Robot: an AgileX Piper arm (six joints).
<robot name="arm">
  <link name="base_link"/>
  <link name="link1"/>
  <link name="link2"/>
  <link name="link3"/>
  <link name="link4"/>
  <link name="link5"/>
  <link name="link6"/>
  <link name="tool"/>
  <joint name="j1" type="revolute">
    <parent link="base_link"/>
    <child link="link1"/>
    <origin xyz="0 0 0.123"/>
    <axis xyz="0 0 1"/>
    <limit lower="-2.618" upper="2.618"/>
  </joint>
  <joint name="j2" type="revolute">
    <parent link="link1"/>
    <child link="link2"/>
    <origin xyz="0 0 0"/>
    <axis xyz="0 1 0"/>
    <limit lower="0" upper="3.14"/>
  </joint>
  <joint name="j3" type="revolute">
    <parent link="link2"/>
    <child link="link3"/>
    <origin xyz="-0.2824 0 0.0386"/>
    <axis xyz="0 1 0"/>
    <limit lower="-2.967" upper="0"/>
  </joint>
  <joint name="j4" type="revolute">
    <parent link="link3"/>
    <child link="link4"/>
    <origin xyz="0.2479 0 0.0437"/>
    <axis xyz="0.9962 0 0.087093"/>
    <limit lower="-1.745" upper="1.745"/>
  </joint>
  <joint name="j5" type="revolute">
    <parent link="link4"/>
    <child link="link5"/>
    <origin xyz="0 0 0"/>
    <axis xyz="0 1 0"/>
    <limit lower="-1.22" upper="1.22"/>
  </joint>
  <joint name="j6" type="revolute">
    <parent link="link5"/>
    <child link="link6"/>
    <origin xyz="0.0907 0 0.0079"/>
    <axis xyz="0.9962 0 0.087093"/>
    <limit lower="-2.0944" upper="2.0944"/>
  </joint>
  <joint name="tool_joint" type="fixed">
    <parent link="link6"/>
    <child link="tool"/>
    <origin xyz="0 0 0" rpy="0 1.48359 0"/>
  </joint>
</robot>
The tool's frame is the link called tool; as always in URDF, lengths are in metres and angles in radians.
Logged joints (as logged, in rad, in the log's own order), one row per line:
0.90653, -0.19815, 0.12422, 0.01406, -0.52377, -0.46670
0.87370, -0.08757, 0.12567, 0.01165, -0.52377, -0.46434
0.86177, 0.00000, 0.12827, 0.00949, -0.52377, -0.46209
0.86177, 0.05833, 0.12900, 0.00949, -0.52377, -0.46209
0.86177, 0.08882, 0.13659, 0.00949, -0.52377, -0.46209
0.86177, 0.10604, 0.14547, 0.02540, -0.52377, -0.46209
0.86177, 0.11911, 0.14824, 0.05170, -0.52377, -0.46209
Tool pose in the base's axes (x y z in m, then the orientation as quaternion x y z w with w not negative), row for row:
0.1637, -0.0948, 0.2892, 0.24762, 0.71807, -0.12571, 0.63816
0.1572, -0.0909, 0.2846, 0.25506, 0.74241, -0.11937, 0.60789
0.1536, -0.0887, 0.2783, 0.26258, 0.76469, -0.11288, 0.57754
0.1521, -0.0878, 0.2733, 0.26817, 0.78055, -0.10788, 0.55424
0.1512, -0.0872, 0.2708, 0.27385, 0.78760, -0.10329, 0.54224
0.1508, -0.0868, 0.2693, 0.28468, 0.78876, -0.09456, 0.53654
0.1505, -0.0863, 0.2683, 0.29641, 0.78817, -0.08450, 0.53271
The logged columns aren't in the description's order. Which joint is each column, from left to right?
Columns, left to right: j2, j5, j6, j4, j1, j3.
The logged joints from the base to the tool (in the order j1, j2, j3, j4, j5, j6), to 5 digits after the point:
-0.52377, 0.90653, -0.46670, 0.01406, -0.19815, 0.12422
-0.52377, 0.87370, -0.46434, 0.01165, -0.08757, 0.12567
-0.52377, 0.86177, -0.46209, 0.00949, 0.00000, 0.12827
-0.52377, 0.86177, -0.46209, 0.00949, 0.05833, 0.12900
-0.52377, 0.86177, -0.46209, 0.00949, 0.08882, 0.13659
-0.52377, 0.86177, -0.46209, 0.02540, 0.10604, 0.14547
-0.52377, 0.86177, -0.46209, 0.05170, 0.11911, 0.14824

